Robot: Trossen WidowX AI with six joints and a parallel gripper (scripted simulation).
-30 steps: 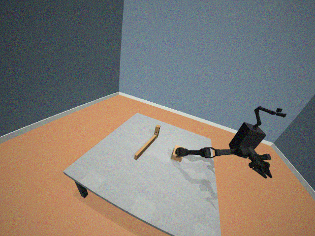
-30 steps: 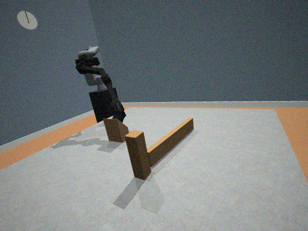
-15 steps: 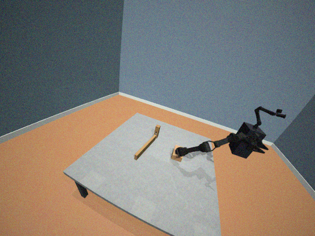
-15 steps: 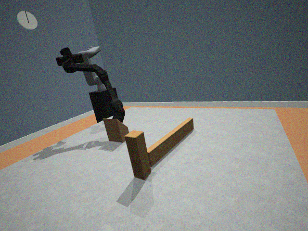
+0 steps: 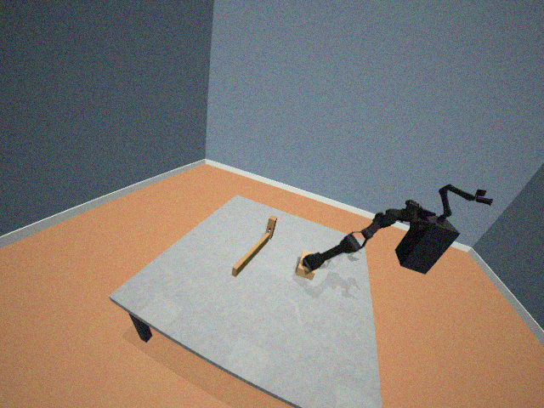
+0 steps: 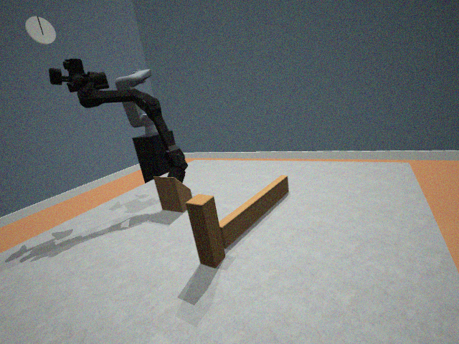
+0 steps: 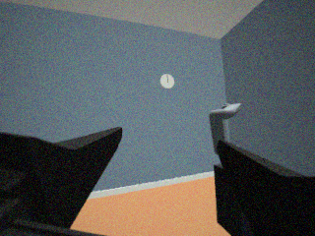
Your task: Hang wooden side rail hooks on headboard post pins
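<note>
The headboard post lies 80 cm ahead of my gripper tip, 54 cm below it and 22 cm to the right of it.
</note>
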